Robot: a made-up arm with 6 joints. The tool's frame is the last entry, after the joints.
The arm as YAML. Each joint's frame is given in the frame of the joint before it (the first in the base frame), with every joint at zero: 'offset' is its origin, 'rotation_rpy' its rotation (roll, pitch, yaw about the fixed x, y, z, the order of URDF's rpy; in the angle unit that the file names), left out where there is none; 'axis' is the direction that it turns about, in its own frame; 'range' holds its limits. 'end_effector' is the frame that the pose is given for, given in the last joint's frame.
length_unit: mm
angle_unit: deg
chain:
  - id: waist
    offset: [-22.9, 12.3, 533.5]
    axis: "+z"
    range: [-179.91, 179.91]
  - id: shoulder
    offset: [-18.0, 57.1, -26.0]
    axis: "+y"
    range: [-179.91, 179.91]
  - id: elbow
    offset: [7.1, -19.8, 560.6]
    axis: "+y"
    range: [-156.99, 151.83]
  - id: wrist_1
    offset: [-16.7, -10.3, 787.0]
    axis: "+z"
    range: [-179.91, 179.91]
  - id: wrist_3
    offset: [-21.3, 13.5, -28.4]
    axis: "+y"
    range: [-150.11, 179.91]
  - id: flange
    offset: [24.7, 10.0, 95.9]
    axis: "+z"
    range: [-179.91, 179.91]
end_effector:
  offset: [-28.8, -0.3, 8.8]
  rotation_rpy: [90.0, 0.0, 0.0]
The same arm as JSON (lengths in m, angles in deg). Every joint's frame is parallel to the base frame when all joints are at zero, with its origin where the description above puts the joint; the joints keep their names.
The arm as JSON. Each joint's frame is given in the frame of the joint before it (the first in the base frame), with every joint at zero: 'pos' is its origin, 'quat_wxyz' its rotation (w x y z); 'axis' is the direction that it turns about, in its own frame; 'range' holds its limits. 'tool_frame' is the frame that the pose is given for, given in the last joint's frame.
{"length_unit": "m", "angle_unit": "deg", "joints": [
  {"joint": "waist", "pos": [-0.0229, 0.0123, 0.5335], "quat_wxyz": [1.0, 0.0, 0.0, 0.0], "axis": [0.0, 0.0, 1.0], "range": [-179.91, 179.91]},
  {"joint": "shoulder", "pos": [-0.018, 0.0571, -0.026], "quat_wxyz": [1.0, 0.0, 0.0, 0.0], "axis": [0.0, 1.0, 0.0], "range": [-179.91, 179.91]},
  {"joint": "elbow", "pos": [0.0071, -0.0198, 0.5606], "quat_wxyz": [1.0, 0.0, 0.0, 0.0], "axis": [0.0, 1.0, 0.0], "range": [-156.99, 151.83]},
  {"joint": "wrist_1", "pos": [-0.0167, -0.0103, 0.787], "quat_wxyz": [1.0, 0.0, 0.0, 0.0], "axis": [0.0, 0.0, 1.0], "range": [-179.91, 179.91]},
  {"joint": "wrist_3", "pos": [-0.0213, 0.0135, -0.0284], "quat_wxyz": [1.0, 0.0, 0.0, 0.0], "axis": [0.0, 1.0, 0.0], "range": [-150.11, 179.91]},
  {"joint": "flange", "pos": [0.0247, 0.01, 0.0959], "quat_wxyz": [1.0, 0.0, 0.0, 0.0], "axis": [0.0, 0.0, 1.0], "range": [-179.91, 179.91]}
], "tool_frame": {"pos": [-0.0288, -0.0003, 0.0088], "quat_wxyz": [0.707107, 0.707107, 0.0, 0.0]}}

